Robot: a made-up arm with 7 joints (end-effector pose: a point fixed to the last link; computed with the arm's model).
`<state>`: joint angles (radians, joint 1 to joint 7).
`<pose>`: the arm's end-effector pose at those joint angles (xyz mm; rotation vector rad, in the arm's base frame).
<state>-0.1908 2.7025 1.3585 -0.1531 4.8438 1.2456 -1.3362</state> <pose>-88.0 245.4 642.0 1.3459 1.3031 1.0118</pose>
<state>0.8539 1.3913 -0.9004 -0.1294 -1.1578 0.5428 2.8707</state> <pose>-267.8 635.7 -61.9 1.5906 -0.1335 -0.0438</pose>
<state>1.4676 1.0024 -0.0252 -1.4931 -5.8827 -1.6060 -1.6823</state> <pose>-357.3 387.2 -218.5 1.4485 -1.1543 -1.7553</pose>
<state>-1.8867 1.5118 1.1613 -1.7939 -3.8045 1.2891 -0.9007</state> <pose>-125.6 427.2 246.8 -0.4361 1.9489 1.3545</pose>
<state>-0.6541 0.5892 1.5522 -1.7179 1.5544 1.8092 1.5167</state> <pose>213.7 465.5 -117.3 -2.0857 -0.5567 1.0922</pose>
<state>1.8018 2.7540 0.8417 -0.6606 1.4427 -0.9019 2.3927</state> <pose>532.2 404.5 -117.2 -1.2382 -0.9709 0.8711</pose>
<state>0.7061 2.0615 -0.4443 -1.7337 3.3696 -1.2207 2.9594</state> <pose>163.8 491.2 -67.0 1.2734 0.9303 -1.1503</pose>
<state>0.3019 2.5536 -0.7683 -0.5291 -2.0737 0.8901 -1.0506</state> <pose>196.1 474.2 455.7 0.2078 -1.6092 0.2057</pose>
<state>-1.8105 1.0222 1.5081 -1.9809 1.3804 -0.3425 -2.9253</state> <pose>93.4 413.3 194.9 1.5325 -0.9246 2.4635</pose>
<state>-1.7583 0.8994 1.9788 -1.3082 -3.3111 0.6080 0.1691</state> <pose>330.8 488.9 121.9 1.3934 0.3473 0.8808</pose>
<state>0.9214 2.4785 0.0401 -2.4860 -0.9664 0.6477 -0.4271</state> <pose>250.6 229.8 -18.0 -1.0840 0.3950 2.3886</pose>
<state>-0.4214 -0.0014 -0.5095 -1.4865 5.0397 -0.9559 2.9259</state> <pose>404.8 -195.2 -353.2 -1.7937 -0.2434 -0.3189</pose>
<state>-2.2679 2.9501 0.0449 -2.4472 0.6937 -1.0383 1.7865</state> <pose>-325.7 106.0 73.8 0.5060 -1.7410 -2.1757</pose>
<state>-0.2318 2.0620 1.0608 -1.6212 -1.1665 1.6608 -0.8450</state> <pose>69.2 266.0 471.2 2.2838 0.2028 1.5225</pose>
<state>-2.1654 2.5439 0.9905 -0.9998 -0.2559 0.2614 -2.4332</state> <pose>-503.0 404.1 -41.9 1.4791 0.5695 1.4259</pose>
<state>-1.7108 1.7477 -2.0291 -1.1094 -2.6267 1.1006 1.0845</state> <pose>343.3 518.6 115.6 -1.7322 0.3232 1.6130</pose>
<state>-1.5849 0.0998 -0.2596 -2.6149 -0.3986 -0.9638 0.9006</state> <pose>208.8 -169.2 150.2 0.7476 0.9164 0.8953</pose>
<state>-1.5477 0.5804 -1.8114 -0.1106 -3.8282 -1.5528 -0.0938</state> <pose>682.1 116.8 14.0 0.3471 -3.0719 0.4613</pose>
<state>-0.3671 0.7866 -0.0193 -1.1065 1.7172 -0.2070 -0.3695</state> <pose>432.4 360.3 -289.5 -0.2101 -1.7269 0.7116</pose>
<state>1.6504 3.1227 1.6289 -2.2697 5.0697 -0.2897 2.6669</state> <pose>370.3 -125.1 -60.7 -1.0930 -0.5807 -1.7591</pose>
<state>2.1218 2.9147 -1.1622 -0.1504 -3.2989 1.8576 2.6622</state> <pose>457.6 499.5 -145.5 -1.8102 1.5958 -1.5014</pose>
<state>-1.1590 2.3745 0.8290 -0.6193 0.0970 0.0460 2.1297</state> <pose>-323.0 413.4 434.8 0.7604 2.3759 -0.2186</pose>
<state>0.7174 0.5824 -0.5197 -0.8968 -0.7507 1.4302 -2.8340</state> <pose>-263.2 236.8 -554.9 1.2118 -1.3564 1.7146</pose>
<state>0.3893 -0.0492 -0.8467 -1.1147 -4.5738 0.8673 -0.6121</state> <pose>-10.8 -214.0 -594.4 -1.4572 0.1812 0.0984</pose>
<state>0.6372 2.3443 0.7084 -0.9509 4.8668 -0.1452 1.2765</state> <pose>377.5 389.7 362.1 1.9234 -0.5294 -1.4042</pose>
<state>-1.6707 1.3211 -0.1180 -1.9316 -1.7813 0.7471 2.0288</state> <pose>209.4 163.7 397.3 -0.4283 2.1737 0.0815</pose>
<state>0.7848 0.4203 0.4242 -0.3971 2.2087 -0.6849 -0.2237</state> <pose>-401.0 281.0 -487.8 1.6090 -0.5898 2.0083</pose>
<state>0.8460 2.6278 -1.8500 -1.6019 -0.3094 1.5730 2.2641</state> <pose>1.8 466.4 290.3 2.1192 0.1092 -0.9441</pose>
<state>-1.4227 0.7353 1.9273 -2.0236 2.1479 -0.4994 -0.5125</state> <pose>206.2 407.0 6.4 0.6476 1.0256 -0.7616</pose>
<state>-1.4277 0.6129 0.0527 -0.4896 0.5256 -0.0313 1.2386</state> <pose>661.7 155.7 106.6 -1.2893 -1.7421 0.9489</pose>
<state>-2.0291 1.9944 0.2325 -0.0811 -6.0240 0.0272 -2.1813</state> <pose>-70.8 643.9 242.0 1.9273 -0.2618 0.3170</pose>
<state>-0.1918 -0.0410 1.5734 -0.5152 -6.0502 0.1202 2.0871</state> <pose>128.6 115.2 -664.9 0.4284 0.3252 -2.3857</pose>
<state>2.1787 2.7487 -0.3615 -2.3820 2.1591 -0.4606 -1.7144</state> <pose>-14.5 325.6 -168.7 -0.7579 0.5802 -1.3079</pose>
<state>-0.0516 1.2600 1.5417 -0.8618 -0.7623 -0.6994 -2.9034</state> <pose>17.1 661.2 20.5 -1.7724 -2.2790 0.9299</pose>
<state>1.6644 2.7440 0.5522 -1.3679 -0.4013 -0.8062 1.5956</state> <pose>457.5 324.1 -192.6 -0.3637 0.1787 -1.2197</pose>
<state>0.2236 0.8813 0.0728 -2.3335 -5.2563 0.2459 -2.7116</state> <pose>194.5 246.8 -212.6 2.0201 -1.1057 -2.1353</pose>
